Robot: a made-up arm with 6 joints. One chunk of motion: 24 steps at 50 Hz.
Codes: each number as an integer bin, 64 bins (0 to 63) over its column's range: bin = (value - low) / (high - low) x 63, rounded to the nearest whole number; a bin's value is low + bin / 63 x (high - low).
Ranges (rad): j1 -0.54..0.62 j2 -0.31..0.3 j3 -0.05..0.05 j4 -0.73..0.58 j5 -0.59..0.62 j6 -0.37..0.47
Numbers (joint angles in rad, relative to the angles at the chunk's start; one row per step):
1: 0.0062 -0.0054 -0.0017 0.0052 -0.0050 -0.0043
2: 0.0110 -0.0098 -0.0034 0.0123 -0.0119 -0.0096
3: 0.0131 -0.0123 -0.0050 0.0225 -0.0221 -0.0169
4: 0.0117 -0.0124 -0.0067 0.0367 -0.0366 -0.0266
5: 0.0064 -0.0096 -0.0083 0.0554 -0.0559 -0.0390
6: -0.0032 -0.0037 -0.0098 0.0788 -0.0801 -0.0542
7: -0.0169 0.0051 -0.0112 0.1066 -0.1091 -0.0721
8: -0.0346 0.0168 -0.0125 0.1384 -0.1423 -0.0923
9: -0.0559 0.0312 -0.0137 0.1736 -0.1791 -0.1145
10: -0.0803 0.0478 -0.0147 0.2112 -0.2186 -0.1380
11: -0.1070 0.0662 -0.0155 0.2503 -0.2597 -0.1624
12: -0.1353 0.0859 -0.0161 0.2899 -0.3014 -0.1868
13: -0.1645 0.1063 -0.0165 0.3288 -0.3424 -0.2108
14: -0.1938 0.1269 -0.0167 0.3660 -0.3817 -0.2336
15: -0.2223 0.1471 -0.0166 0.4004 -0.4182 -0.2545
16: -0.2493 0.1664 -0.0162 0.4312 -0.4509 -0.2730
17: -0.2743 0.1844 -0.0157 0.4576 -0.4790 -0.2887
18: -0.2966 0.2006 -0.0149 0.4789 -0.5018 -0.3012
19: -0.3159 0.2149 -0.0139 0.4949 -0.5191 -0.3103
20: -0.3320 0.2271 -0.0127 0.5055 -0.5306 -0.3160
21: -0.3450 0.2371 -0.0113 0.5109 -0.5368 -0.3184
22: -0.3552 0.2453 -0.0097 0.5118 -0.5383 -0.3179
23: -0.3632 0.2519 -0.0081 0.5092 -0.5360 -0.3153
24: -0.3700 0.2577 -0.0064 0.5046 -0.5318 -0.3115
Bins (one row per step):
1: 30 31 30 35 30 27
2: 30 31 29 36 30 27
3: 30 31 28 36 30 26
4: 30 31 27 37 29 26
5: 30 31 26 38 28 25
6: 29 32 25 39 27 24
7: 28 33 24 40 25 22
8: 27 34 24 42 23 21
9: 26 35 23 43 21 19
10: 25 37 22 45 19 17
11: 24 39 22 47 17 16
12: 22 41 21 49 15 14
13: 20 43 21 51 13 12
14: 19 45 21 53 11 10
15: 17 47 21 54 9 9
16: 16 49 21 56 7 7
17: 14 51 22 57 6 6
18: 13 53 22 58 5 5
19: 12 54 23 59 4 4
20: 11 55 23 59 3 4
21: 11 57 24 60 3 4
22: 10 57 25 60 3 4
23: 10 58 26 60 3 4
24: 9 59 27 59 3 4

